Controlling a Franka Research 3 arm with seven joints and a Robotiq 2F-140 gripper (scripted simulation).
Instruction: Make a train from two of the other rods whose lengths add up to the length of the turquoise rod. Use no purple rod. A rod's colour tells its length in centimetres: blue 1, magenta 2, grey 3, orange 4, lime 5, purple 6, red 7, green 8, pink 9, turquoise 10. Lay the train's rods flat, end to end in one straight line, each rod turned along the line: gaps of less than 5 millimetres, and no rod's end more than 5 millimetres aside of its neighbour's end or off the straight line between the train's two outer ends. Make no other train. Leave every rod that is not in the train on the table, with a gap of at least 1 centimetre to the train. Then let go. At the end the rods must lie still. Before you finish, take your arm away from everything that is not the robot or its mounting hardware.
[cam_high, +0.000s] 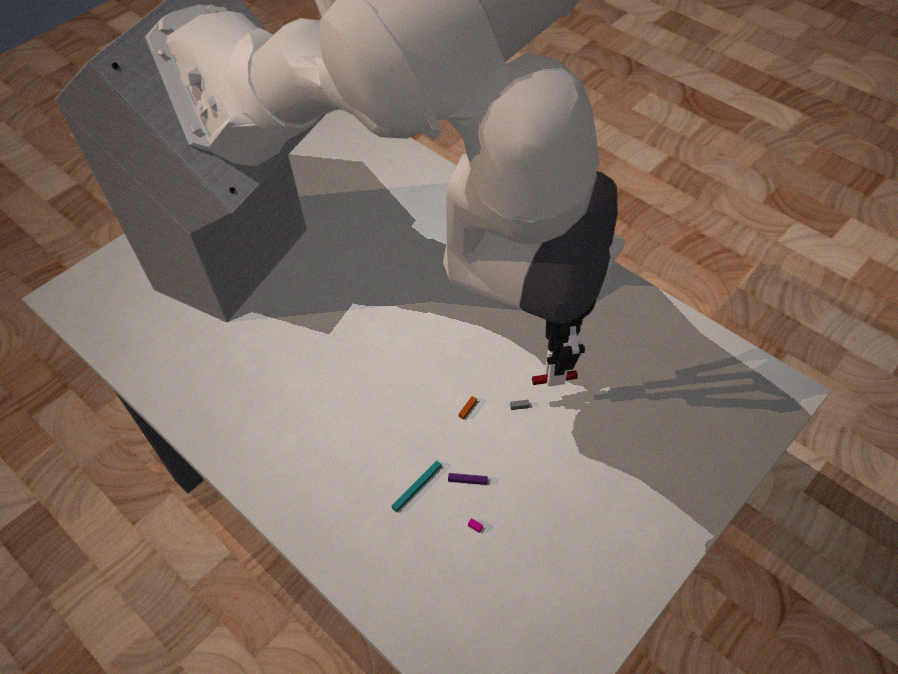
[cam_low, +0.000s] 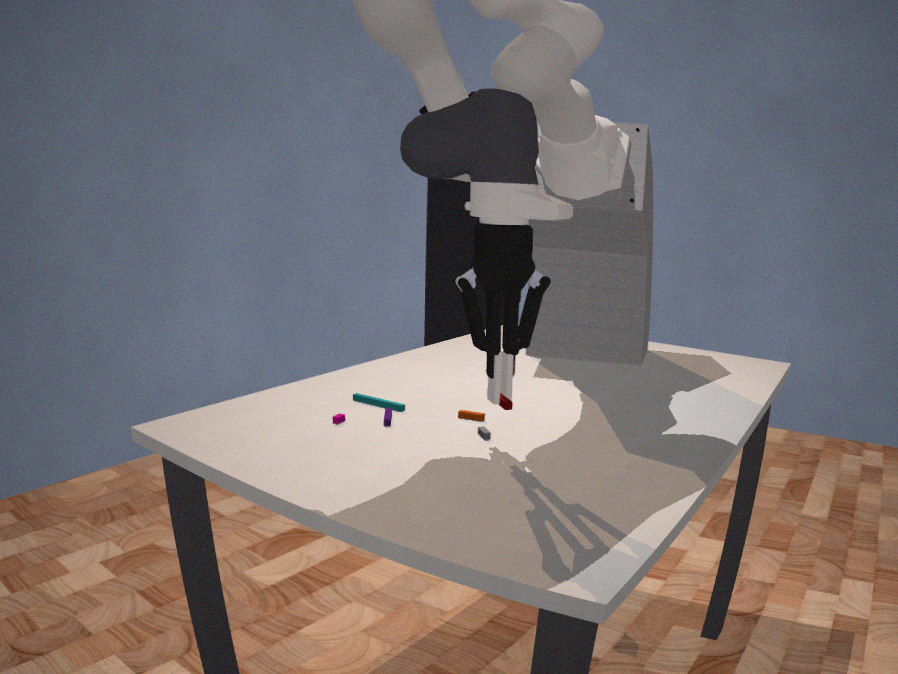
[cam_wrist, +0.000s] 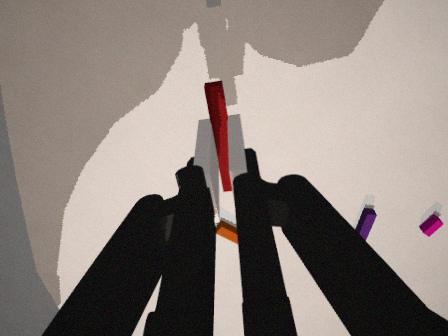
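Now: hand 100 mm above the grey rod, 50 mm to the left of it and 30 mm past it. From my hand the other things lie so: purple rod 200 mm to the right, 100 mm below, 20 mm ahead; red rod 30 mm below; orange rod 110 mm to the right, 100 mm below, 80 mm behind.
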